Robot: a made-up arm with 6 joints.
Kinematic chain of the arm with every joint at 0, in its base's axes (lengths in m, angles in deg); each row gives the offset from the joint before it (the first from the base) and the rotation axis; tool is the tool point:
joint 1: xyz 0 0 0.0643 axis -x
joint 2: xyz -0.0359 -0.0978 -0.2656 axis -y
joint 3: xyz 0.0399 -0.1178 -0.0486 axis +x
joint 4: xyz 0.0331 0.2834 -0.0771 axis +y
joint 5: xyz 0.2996 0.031 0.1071 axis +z
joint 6: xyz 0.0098 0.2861 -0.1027 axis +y
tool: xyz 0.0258 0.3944 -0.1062
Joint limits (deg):
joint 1: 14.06..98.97
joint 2: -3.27..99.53
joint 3: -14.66..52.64
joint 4: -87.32..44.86
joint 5: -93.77..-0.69
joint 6: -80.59..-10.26
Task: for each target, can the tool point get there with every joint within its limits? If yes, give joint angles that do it. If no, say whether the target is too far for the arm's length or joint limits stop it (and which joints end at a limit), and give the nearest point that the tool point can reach.
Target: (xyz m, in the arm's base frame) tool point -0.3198 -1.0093 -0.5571
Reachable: no: joint limits stop it (at a limit: joint 2, joint 3, joint 4, joint 5, joint 6) | nearest point 0.1866 -0.9896 -0.5450 | short by 0.507 m
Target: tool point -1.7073 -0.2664 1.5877
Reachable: no: too far | nearest point -0.8830 -0.1914 0.7754 | short by 1.160 m
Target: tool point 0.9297 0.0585 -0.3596
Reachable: yes | joints 67.68 20.21 38.98 24.79 -72.73 -66.96
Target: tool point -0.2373 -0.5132 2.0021
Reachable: no: too far | nearest point -0.1541 -0.2315 0.9385 | short by 1.103 m
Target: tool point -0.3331 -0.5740 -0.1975
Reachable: no: joint limits stop it (at a limit: joint 1, joint 2, joint 4, joint 5, joint 6) | nearest point -0.5869 -0.3751 -0.5388 | short by 0.469 m
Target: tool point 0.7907 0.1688 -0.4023
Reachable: yes | joints 85.33 7.27 14.82 -19.10 -41.14 -47.56
